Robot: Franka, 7 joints.
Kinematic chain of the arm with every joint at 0, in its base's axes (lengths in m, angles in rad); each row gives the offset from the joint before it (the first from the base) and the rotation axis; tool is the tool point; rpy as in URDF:
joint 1: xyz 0 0 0.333 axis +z
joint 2: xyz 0 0 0 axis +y
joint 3: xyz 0 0 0.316 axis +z
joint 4: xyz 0.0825 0 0 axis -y
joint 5: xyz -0.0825 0 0.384 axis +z
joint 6: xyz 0 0 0 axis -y
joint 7: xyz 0.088 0 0 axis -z
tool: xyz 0 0 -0.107 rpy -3.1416 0 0
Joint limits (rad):
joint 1: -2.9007..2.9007
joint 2: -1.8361..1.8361
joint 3: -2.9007..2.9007
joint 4: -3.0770..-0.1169
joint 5: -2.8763..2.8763
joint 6: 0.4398..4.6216
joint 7: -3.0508..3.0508
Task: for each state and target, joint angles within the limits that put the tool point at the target. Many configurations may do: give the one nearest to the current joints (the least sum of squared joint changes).
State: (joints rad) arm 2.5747 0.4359 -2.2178 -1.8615 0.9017 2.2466 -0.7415
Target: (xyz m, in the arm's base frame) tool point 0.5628 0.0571 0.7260
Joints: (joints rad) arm 2.3870 0.1776 -2.3852 -1.6993 0.9057 2.3388 -0.7415
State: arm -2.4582 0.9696 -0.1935 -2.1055 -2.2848 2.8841 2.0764
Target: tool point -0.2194 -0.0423 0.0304
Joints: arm -2.5369 0.7124 -0.4031 -2.5928 -2.3999 3.0890 2.0764
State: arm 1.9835 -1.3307 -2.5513 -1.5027 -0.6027 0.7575 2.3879
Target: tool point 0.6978 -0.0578 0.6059
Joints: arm 2.5340 -0.7275 -2.0727 -0.8606 -0.6325 1.4558 2.3879
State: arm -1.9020 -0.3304 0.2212 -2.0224 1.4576 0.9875 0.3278
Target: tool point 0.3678 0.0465 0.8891
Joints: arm -1.6237 -0.7853 0.5381 -1.4950 1.6482 1.0738 0.3278
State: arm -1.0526 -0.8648 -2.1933 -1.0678 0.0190 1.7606 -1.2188
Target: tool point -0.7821 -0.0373 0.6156
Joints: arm -0.4217 -0.9376 -2.0555 -0.7534 0.0313 2.2306 -1.2188
